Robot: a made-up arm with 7 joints.
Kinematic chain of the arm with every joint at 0, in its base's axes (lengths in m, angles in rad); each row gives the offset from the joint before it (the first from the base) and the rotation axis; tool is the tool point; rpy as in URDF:
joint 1: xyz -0.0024 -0.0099 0.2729 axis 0 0.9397 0.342
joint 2: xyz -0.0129 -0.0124 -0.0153 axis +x
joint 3: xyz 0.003 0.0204 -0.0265 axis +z
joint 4: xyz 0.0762 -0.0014 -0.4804 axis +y
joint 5: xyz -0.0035 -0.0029 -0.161 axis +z
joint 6: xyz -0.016 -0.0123 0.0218 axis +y
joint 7: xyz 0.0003 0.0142 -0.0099 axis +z
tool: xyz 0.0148 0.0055 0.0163 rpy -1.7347 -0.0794 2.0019
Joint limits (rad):
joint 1: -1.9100..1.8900
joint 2: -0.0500..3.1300
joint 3: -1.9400..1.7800
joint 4: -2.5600..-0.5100
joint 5: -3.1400..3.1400
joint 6: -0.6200..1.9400
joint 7: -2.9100..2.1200
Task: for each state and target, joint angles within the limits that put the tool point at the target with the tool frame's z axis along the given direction. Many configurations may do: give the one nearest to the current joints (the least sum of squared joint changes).
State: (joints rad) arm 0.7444 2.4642 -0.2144 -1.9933 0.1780 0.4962 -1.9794
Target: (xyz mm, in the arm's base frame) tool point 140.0 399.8 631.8 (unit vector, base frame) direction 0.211 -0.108 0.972
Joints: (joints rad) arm -0.0433 2.4749 -0.5598 -1.2772 0.5146 0.4187 -1.7666
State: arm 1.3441 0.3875 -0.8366 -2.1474 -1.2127 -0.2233 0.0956
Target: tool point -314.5 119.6 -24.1 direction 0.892 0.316 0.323
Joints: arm 1.0580 0.6087 -0.5936 -2.4026 -1.9552 -0.3351 -0.7253
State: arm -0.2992 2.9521 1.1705 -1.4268 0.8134 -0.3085 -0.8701
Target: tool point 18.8 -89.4 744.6 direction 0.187 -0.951 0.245
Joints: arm -0.3227 3.0660 0.4413 -2.1249 -0.0750 -0.6200 -1.1432
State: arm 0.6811 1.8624 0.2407 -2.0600 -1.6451 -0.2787 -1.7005
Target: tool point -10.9 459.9 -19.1 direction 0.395 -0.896 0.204
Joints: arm 0.4978 1.0944 -0.1308 -1.5959 -1.6395 -0.3322 -1.9959
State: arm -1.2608 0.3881 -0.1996 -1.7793 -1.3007 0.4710 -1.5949
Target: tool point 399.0 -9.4 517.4 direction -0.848 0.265 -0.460
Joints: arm -1.7270 0.6937 -0.4098 -2.3202 -1.3450 0.5309 -2.0967
